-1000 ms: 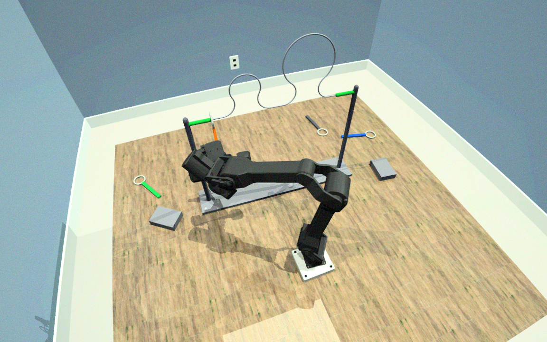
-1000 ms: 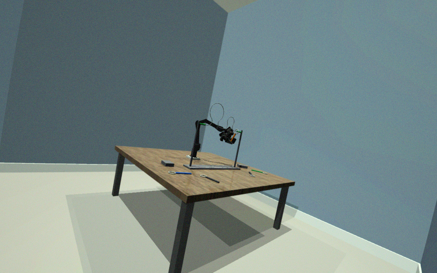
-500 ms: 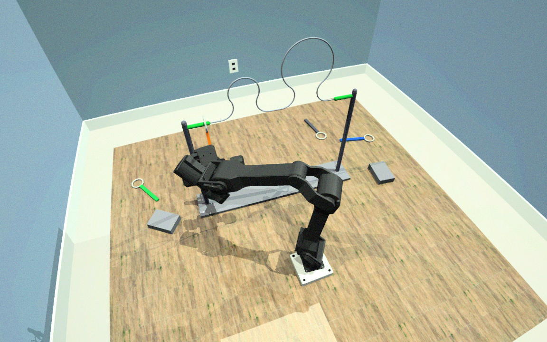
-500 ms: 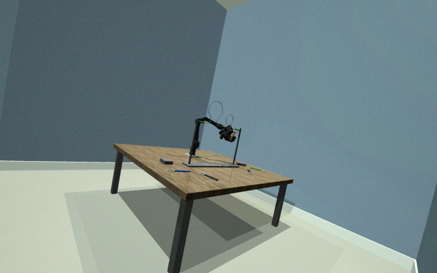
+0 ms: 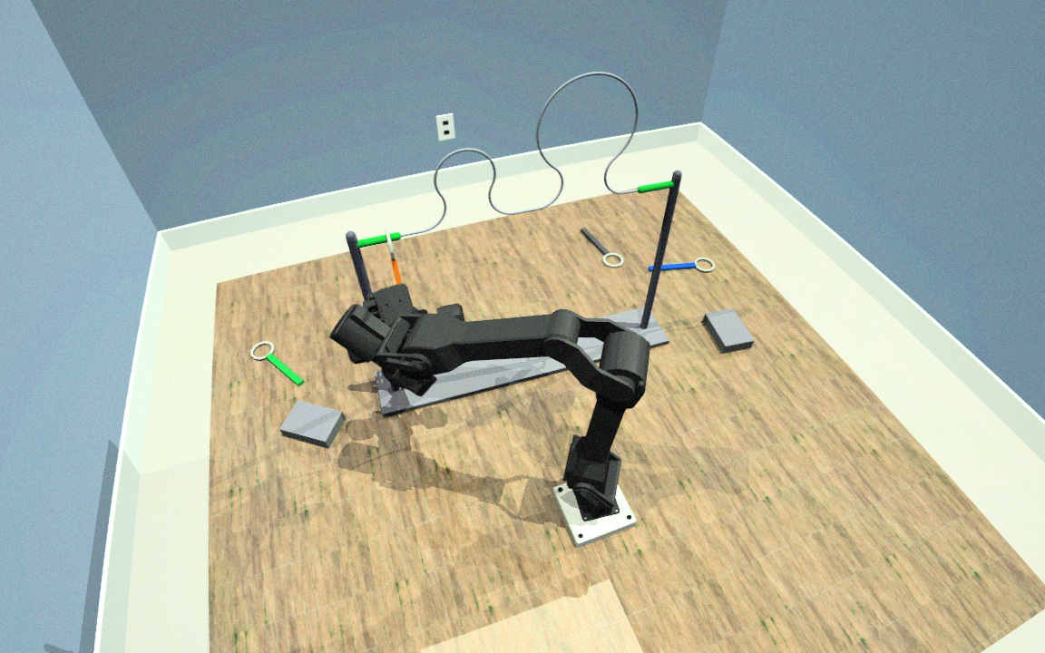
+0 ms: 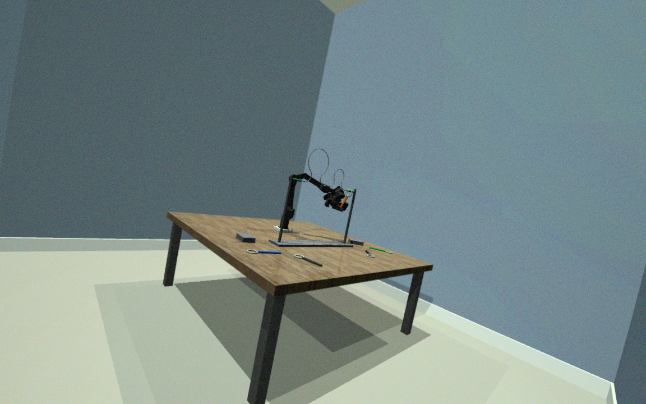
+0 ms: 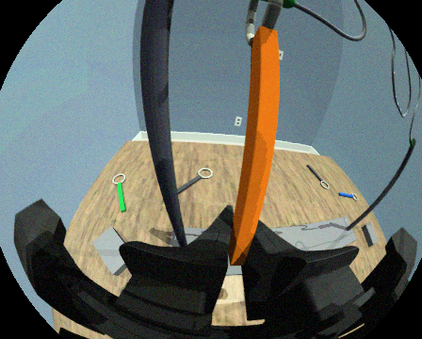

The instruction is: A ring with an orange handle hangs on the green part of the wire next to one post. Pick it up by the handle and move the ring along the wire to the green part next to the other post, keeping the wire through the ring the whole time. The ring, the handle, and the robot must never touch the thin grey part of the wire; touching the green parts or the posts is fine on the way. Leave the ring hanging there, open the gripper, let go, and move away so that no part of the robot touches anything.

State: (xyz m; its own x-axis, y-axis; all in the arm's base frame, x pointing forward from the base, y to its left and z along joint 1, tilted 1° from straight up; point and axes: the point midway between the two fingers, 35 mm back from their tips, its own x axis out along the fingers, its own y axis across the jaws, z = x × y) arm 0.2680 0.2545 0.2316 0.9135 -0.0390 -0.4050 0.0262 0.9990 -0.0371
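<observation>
My gripper tip is now 90 mm below the ring with orange handle and 10 mm short of it.
</observation>
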